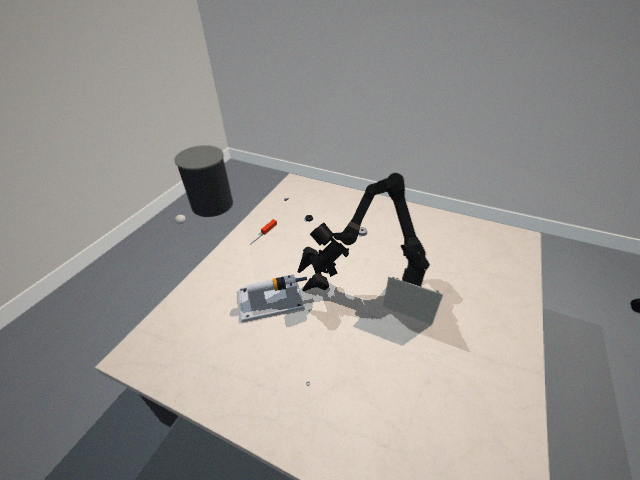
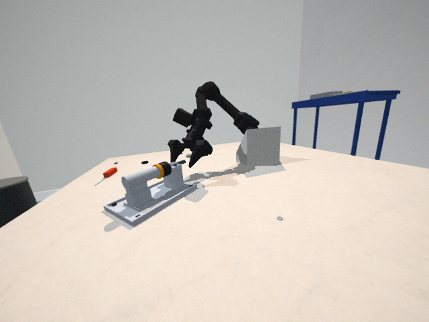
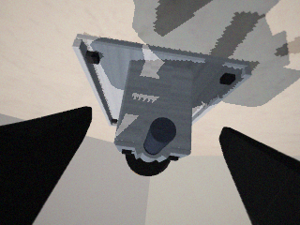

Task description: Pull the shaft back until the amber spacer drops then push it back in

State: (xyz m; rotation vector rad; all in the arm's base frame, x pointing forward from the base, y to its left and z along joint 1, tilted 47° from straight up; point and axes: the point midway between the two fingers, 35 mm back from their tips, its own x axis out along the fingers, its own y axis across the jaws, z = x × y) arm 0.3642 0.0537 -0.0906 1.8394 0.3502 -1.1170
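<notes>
My gripper tip is 40 mm short of the thin dark shaft, 40 mm to the right of it and 10 mm below it. From my gripper tip the other things lie so: black spacer 60 mm ahead, 50 mm to the left, 10 mm above; then red-handled screwdriver 330 mm ahead, 240 mm to the right, 60 mm below; then amber spacer 70 mm ahead, 60 mm to the left, 10 mm above.
</notes>
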